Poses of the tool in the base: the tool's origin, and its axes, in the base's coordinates. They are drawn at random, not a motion.
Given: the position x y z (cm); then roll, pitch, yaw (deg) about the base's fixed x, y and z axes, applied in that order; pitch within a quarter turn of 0, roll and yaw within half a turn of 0.
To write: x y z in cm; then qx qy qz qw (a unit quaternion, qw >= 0). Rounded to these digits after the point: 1 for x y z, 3 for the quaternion.
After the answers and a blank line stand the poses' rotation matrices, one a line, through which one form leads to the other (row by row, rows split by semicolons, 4 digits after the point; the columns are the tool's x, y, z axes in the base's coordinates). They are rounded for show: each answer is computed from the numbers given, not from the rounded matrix.
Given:
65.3 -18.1 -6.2 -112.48 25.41 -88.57
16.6 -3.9 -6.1 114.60 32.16 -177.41
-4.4 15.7 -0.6 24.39 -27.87 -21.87
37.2 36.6 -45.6 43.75 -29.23 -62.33
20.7 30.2 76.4 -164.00 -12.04 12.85
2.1 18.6 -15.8 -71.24 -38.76 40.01
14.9 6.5 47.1 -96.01 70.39 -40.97
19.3 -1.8 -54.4 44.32 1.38 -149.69
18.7 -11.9 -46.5 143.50 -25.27 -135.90
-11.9 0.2 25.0 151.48 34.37 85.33
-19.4 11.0 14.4 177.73 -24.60 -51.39
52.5 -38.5 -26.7 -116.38 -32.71 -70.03
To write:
65.3 -18.1 -6.2 -0.495 0.654 -0.248 0.516
16.6 -3.9 -6.1 -0.168 0.805 0.524 0.221
-4.4 15.7 -0.6 0.157 -0.270 -0.130 0.941
37.2 36.6 -45.6 0.187 -0.387 -0.384 0.817
20.7 30.2 76.4 -0.977 -0.125 -0.088 0.149
2.1 18.6 -15.8 -0.424 -0.441 0.081 0.787
14.9 6.5 47.1 -0.434 0.574 0.210 0.662
19.3 -1.8 -54.4 0.109 -0.361 -0.895 0.238
18.7 -11.9 -46.5 0.284 -0.885 -0.205 0.307
-11.9 0.2 25.0 0.632 0.681 -0.051 0.367
-19.4 11.0 14.4 0.878 -0.427 0.184 0.110
52.5 -38.5 -26.7 -0.753 0.346 -0.486 0.277

0.0225 -0.3921 0.9196; -0.9030 0.3868 0.1871; -0.4291 -0.8346 -0.3454
-0.8457 -0.5023 0.1803; -0.0383 0.3940 0.9183; -0.5323 0.7697 -0.3524
0.8204 0.1601 -0.5489; -0.3293 0.9171 -0.2246; 0.4675 0.3650 0.8051
0.4052 0.4829 -0.7762; -0.7729 0.6345 -0.0087; 0.4883 0.6035 0.6304
0.9535 0.2698 0.1342; 0.2175 -0.9244 0.3133; 0.2086 -0.2696 -0.9401
0.5973 0.2473 -0.7630; 0.5013 0.6275 0.5958; 0.6261 -0.7383 0.2508
0.2534 -0.7760 0.5776; -0.2201 0.5352 0.8156; -0.9420 -0.3338 -0.0351
-0.8631 0.3465 -0.3675; -0.5045 -0.6261 0.5945; -0.0241 0.6985 0.7152
-0.6494 -0.3771 -0.6604; -0.6293 0.7540 0.1884; 0.4269 0.5379 -0.7269
0.0672 0.8977 0.4355; 0.8227 0.1971 -0.5333; -0.5645 0.3941 -0.7252
0.5674 -0.7911 0.2286; -0.7105 -0.6106 -0.3497; 0.4163 0.0360 -0.9085
0.2874 -0.2523 0.9240; -0.7908 -0.6068 0.0803; 0.5404 -0.7538 -0.3739

